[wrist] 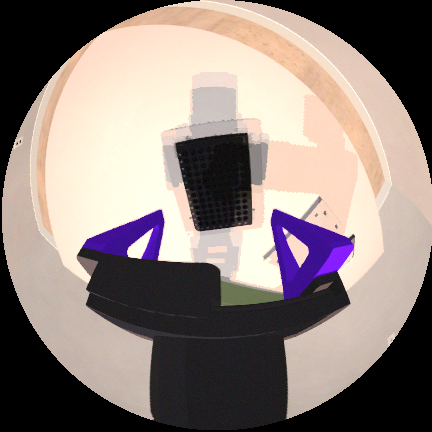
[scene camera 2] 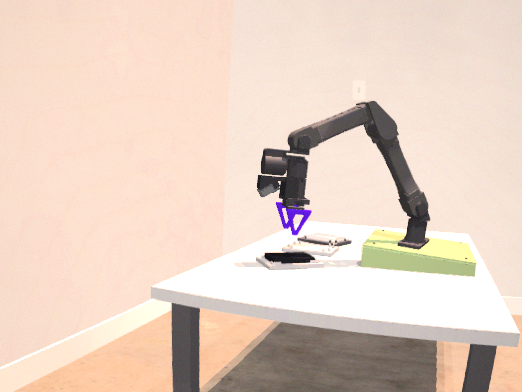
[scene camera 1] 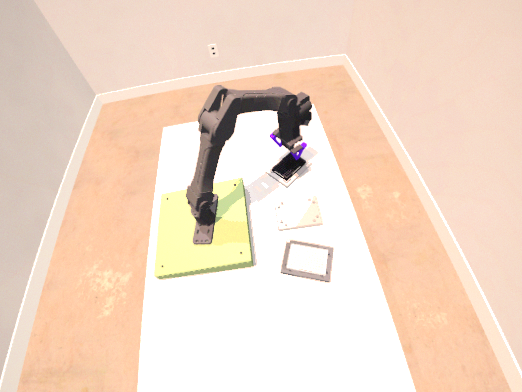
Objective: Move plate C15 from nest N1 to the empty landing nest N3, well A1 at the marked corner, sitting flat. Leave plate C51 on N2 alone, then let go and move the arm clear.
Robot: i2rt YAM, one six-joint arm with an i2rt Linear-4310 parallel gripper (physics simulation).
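A black well plate rests on a pale nest at the table's far end in scene camera 1. A pale nest with small pins stands empty in the middle of the row. A white plate sits in a dark grey nest at the other end. Plate names, nest names and the A1 mark are unreadable. My gripper is open and empty, above the black plate, its purple fingers clear of it.
A yellow-green base block carries the arm's foot beside the row of nests. All stand on a white table. The arm arches high over the table, and its shadow falls across the black plate's nest.
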